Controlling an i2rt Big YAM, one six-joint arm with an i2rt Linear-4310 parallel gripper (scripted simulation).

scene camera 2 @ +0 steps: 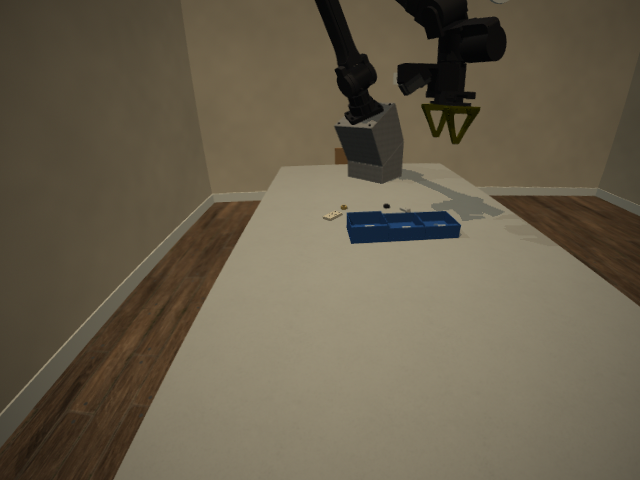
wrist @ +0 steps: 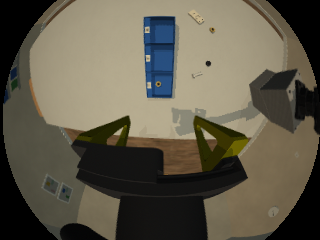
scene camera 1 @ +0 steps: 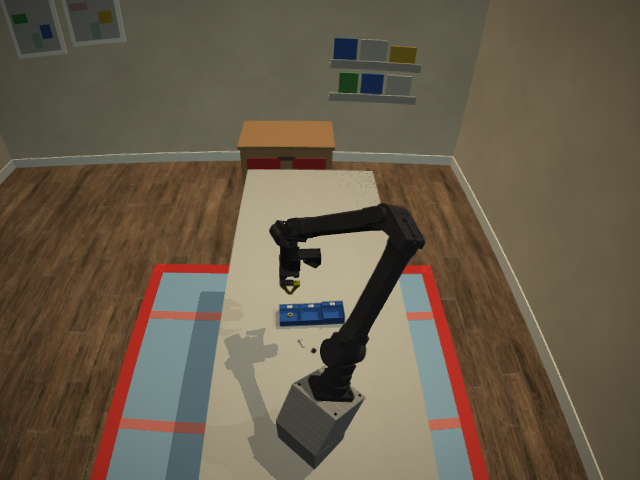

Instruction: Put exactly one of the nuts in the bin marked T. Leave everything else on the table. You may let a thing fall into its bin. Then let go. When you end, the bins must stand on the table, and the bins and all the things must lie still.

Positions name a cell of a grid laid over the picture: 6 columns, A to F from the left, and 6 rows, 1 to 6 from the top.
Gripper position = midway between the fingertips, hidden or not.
Observation:
In view: my gripper (scene camera 2: E2) and a blue bin unit (scene camera 2: E3).
The blue bin unit shows as well in the wrist view (wrist: C2) and in scene camera 1 (scene camera 1: C4). My gripper shows as well in the wrist view (wrist: D3).

